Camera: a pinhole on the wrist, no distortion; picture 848 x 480 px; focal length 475.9 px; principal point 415.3 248.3 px. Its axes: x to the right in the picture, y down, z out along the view. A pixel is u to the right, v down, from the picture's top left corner.
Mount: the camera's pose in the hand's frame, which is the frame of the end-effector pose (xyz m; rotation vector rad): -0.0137 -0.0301 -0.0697 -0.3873 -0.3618 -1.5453
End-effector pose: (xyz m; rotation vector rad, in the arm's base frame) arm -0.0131 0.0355 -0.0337 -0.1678 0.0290 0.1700
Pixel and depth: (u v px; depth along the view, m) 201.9 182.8 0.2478
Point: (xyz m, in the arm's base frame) -0.0854 0.2227 0.0366
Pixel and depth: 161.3 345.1 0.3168
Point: -0.0005 0.3247 0.0517
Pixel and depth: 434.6 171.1 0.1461
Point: -0.0520 0.0714 0.0248
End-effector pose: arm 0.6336 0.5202 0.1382 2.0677 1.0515 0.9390
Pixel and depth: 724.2 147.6 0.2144
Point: 0.7377 0.4607 -0.0232
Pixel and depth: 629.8 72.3 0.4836
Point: 0.9289 0.2666 -0.1724
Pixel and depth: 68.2 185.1 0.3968
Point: 0.8951 0.2405 0.3559
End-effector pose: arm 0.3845 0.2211 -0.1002 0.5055 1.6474 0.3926
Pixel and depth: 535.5 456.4 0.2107
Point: 0.5176 0.2759 -0.1783
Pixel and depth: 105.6 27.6 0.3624
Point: 0.5813 0.4156 0.2099
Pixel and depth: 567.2 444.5 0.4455
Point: 0.7568 0.3423 -0.2773
